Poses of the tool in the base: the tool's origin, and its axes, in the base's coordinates. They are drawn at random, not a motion.
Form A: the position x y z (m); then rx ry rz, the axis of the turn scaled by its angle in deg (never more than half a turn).
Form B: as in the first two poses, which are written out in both.
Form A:
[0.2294, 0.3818, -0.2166, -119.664, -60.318, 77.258]
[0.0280, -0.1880, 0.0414, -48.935, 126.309, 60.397]
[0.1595, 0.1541, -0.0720, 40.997, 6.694, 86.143]
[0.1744, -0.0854, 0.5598, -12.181, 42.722, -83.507]
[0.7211, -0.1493, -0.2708, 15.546, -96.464, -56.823]
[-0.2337, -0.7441, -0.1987, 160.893, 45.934, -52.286]
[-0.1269, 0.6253, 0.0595, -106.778, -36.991, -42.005]
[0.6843, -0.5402, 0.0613, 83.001, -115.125, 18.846]
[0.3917, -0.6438, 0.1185, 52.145, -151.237, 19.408]
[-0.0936, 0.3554, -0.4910, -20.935, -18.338, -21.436]
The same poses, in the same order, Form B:
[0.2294, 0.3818, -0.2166, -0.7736, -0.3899, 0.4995, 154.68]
[0.0280, -0.1880, 0.0414, -0.3299, 0.8516, 0.4072, 148.31]
[0.1595, 0.1541, -0.0720, 0.4287, 0.0700, 0.9007, 95.64]
[0.1744, -0.0854, 0.5598, -0.1288, 0.4517, -0.8828, 94.59]
[0.7211, -0.1493, -0.2708, 0.1375, -0.8534, -0.5027, 113.03]
[-0.2337, -0.7441, -0.1987, 0.9178, 0.2620, -0.2983, 175.30]
[-0.1269, 0.6253, 0.0595, -0.8857, -0.3068, -0.3484, 120.56]
[0.6843, -0.5402, 0.0613, 0.5797, -0.8041, 0.1316, 143.17]
[0.3917, -0.6438, 0.1185, 0.3236, -0.9385, 0.1204, 161.15]
[-0.0936, 0.3554, -0.4910, -0.5959, -0.5220, -0.6102, 35.13]

